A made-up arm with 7 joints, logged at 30 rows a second.
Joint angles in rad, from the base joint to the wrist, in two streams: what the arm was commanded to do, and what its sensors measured. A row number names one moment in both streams.
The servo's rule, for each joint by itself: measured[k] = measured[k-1] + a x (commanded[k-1-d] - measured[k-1]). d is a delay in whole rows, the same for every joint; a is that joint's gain. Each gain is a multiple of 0.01, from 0.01 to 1. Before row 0 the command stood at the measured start. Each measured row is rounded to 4 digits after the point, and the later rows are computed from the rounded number. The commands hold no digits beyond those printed.
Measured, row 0:
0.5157 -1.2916 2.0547 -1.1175 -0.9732 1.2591 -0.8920
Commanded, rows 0 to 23:
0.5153 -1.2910 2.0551 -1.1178 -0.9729 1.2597 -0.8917
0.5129 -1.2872 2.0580 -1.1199 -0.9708 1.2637 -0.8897
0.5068 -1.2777 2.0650 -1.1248 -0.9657 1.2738 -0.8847
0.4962 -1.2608 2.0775 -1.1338 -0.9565 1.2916 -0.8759
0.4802 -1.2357 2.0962 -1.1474 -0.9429 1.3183 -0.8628
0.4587 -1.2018 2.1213 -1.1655 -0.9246 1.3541 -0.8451
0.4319 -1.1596 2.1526 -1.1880 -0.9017 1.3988 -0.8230
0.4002 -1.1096 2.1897 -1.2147 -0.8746 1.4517 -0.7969
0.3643 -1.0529 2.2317 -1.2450 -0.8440 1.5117 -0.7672
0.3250 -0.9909 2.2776 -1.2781 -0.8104 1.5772 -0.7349
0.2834 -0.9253 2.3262 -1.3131 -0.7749 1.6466 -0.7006
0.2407 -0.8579 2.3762 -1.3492 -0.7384 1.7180 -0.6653
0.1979 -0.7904 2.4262 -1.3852 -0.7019 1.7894 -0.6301
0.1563 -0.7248 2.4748 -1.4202 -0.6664 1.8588 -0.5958
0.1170 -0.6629 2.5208 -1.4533 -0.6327 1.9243 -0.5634
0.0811 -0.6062 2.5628 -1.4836 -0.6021 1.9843 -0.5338
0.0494 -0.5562 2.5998 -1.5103 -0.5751 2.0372 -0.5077
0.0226 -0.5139 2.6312 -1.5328 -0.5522 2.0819 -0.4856
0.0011 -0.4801 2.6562 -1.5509 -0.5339 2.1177 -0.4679
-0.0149 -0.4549 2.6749 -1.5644 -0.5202 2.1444 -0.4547
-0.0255 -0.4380 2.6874 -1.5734 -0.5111 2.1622 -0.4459
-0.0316 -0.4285 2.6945 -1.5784 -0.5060 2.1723 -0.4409
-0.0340 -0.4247 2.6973 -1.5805 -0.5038 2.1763 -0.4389
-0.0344 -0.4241 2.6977 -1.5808 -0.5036 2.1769 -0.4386
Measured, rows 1 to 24:
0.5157 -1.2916 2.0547 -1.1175 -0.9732 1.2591 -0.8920
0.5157 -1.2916 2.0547 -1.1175 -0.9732 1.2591 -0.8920
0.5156 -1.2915 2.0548 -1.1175 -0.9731 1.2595 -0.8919
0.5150 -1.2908 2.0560 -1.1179 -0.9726 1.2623 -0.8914
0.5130 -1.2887 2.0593 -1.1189 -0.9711 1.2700 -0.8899
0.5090 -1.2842 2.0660 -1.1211 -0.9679 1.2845 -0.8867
0.5021 -1.2764 2.0772 -1.1250 -0.9624 1.3071 -0.8812
0.4917 -1.2645 2.0935 -1.1311 -0.9541 1.3386 -0.8729
0.4773 -1.2477 2.1154 -1.1396 -0.9426 1.3789 -0.8614
0.4588 -1.2256 2.1429 -1.1509 -0.9276 1.4277 -0.8466
0.4361 -1.1980 2.1758 -1.1650 -0.9092 1.4840 -0.8283
0.4094 -1.1649 2.2135 -1.1820 -0.8875 1.5464 -0.8068
0.3792 -1.1266 2.2552 -1.2017 -0.8627 1.6135 -0.7824
0.3460 -1.0836 2.3000 -1.2238 -0.8354 1.6835 -0.7555
0.3105 -1.0367 2.3467 -1.2480 -0.8060 1.7545 -0.7267
0.2735 -0.9868 2.3941 -1.2738 -0.7753 1.8244 -0.6966
0.2359 -0.9350 2.4410 -1.3007 -0.7439 1.8913 -0.6660
0.1987 -0.8824 2.4861 -1.3281 -0.7127 1.9536 -0.6356
0.1629 -0.8302 2.5282 -1.3554 -0.6824 2.0096 -0.6062
0.1292 -0.7796 2.5663 -1.3820 -0.6538 2.0580 -0.5785
0.0985 -0.7317 2.5996 -1.4073 -0.6274 2.0980 -0.5531
0.0713 -0.6874 2.6275 -1.4309 -0.6038 2.1291 -0.5305
0.0481 -0.6475 2.6497 -1.4523 -0.5834 2.1513 -0.5110
0.0290 -0.6125 2.6663 -1.4712 -0.5664 2.1654 -0.4949
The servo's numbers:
d 2
a 0.24 0.16 0.37 0.15 0.22 0.67 0.23

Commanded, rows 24 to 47:
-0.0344 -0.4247 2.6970 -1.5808 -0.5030 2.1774 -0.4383
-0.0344 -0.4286 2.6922 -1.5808 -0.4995 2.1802 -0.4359
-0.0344 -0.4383 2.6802 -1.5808 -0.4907 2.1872 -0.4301
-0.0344 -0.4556 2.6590 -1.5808 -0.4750 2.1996 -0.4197
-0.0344 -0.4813 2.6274 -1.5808 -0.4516 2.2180 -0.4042
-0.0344 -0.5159 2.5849 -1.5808 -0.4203 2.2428 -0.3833
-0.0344 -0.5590 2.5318 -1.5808 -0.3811 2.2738 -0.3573
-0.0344 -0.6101 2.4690 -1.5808 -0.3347 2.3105 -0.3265
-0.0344 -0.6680 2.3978 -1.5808 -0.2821 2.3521 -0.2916
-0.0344 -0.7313 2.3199 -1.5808 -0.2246 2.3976 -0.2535
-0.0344 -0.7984 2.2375 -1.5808 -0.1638 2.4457 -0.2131
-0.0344 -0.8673 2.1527 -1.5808 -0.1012 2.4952 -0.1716
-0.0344 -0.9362 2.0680 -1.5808 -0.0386 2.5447 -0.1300
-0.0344 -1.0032 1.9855 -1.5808 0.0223 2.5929 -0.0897
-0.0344 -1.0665 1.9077 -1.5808 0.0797 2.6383 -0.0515
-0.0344 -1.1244 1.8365 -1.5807 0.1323 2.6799 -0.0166
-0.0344 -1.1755 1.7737 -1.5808 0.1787 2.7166 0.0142
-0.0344 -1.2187 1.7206 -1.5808 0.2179 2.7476 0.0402
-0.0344 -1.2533 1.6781 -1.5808 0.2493 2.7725 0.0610
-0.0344 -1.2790 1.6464 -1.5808 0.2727 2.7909 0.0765
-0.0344 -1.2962 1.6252 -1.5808 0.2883 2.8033 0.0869
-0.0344 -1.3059 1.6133 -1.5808 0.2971 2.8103 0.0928
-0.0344 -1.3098 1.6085 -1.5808 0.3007 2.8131 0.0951
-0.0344 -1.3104 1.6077 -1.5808 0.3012 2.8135 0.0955
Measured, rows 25 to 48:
0.0139 -0.5825 2.6778 -1.4876 -0.5526 2.1727 -0.4820
0.0023 -0.5572 2.6852 -1.5016 -0.5418 2.1755 -0.4720
-0.0065 -0.5360 2.6896 -1.5135 -0.5333 2.1768 -0.4642
-0.0132 -0.5188 2.6906 -1.5236 -0.5259 2.1791 -0.4577
-0.0183 -0.5059 2.6868 -1.5322 -0.5182 2.1845 -0.4514
-0.0222 -0.4979 2.6765 -1.5395 -0.5087 2.1946 -0.4441
-0.0251 -0.4952 2.6583 -1.5457 -0.4961 2.2103 -0.4349
-0.0273 -0.4985 2.6311 -1.5510 -0.4794 2.2321 -0.4230
-0.0290 -0.5082 2.5944 -1.5555 -0.4578 2.2600 -0.4079
-0.0303 -0.5245 2.5480 -1.5593 -0.4307 2.2938 -0.3892
-0.0313 -0.5475 2.4924 -1.5625 -0.3980 2.3329 -0.3668
-0.0320 -0.5769 2.4286 -1.5652 -0.3599 2.3762 -0.3407
-0.0326 -0.6123 2.3579 -1.5675 -0.3168 2.4228 -0.3114
-0.0330 -0.6531 2.2820 -1.5695 -0.2694 2.4713 -0.2792
-0.0333 -0.6984 2.2028 -1.5712 -0.2186 2.5205 -0.2449
-0.0336 -0.7472 2.1224 -1.5726 -0.1656 2.5690 -0.2092
-0.0338 -0.7983 2.0430 -1.5738 -0.1116 2.6154 -0.1729
-0.0339 -0.8505 1.9666 -1.5748 -0.0579 2.6586 -0.1370
-0.0340 -0.9025 1.8952 -1.5757 -0.0058 2.6975 -0.1022
-0.0341 -0.9531 1.8306 -1.5765 0.0434 2.7311 -0.0694
-0.0342 -1.0011 1.7742 -1.5771 0.0887 2.7588 -0.0394
-0.0342 -1.0456 1.7269 -1.5777 0.1292 2.7803 -0.0127
-0.0342 -1.0857 1.6893 -1.5782 0.1642 2.7957 0.0102
-0.0342 -1.1209 1.6612 -1.5786 0.1934 2.8055 0.0292

